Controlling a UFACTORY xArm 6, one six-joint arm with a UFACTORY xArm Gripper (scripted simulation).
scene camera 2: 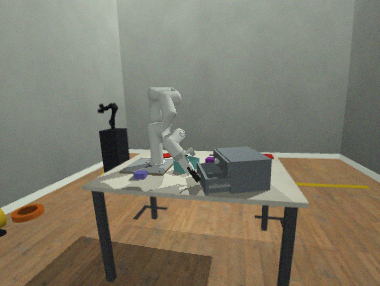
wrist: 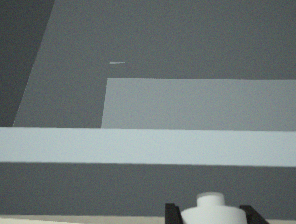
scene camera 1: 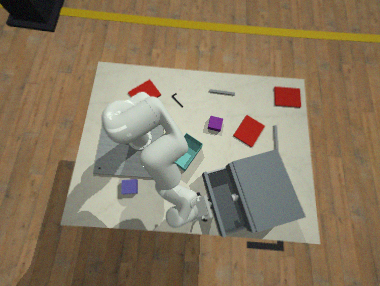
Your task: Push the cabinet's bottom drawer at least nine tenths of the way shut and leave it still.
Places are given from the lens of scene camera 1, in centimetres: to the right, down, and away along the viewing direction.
bottom drawer (scene camera 1: 228,217): 19, 37, 103
